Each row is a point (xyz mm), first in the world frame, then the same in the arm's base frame.
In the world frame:
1: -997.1 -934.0 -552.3
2: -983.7 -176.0 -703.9
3: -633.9 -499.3 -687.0
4: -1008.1 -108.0 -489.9
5: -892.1 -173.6 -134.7
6: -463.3 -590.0 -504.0
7: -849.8 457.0 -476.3
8: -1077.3 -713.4 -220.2
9: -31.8 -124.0 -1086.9
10: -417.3 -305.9 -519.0
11: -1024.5 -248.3 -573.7
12: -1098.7 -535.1 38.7
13: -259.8 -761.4 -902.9
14: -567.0 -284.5 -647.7
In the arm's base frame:
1: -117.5 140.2 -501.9
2: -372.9 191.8 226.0
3: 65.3 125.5 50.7
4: -462.0 -15.5 235.2
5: -399.2 -378.1 142.8
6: 219.8 -82.6 -9.8
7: -542.7 -136.2 803.9
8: -338.9 -184.5 -397.5
9: 536.8 311.8 688.1
10: 153.0 -113.8 268.8
11: -406.1 85.8 118.7
12: -476.9 -448.9 -295.8
13: 545.6 269.1 -12.1
14: 34.2 45.1 262.2

